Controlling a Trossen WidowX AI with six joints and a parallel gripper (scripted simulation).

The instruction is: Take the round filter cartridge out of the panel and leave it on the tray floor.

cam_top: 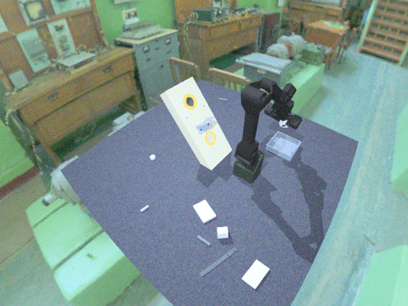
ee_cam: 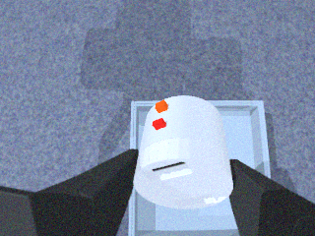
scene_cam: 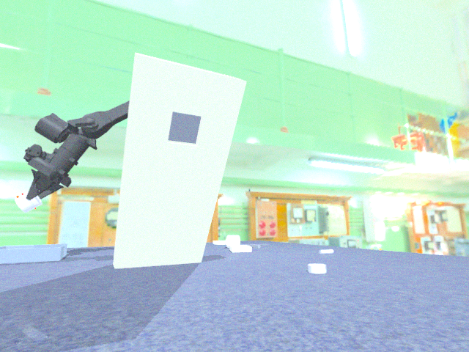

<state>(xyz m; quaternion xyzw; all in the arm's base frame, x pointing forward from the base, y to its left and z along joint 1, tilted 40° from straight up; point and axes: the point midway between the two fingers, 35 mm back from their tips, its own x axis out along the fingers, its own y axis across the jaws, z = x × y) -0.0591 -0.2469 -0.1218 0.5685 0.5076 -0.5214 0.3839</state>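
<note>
Right now the round pale filter cartridge is right at my gripper tip. Also, from my gripper tip: small white peg: 35 cm ahead, 71 cm to the left, 15 cm below; then tray: 3 cm behind, 1 cm to the left, 14 cm below.
</note>
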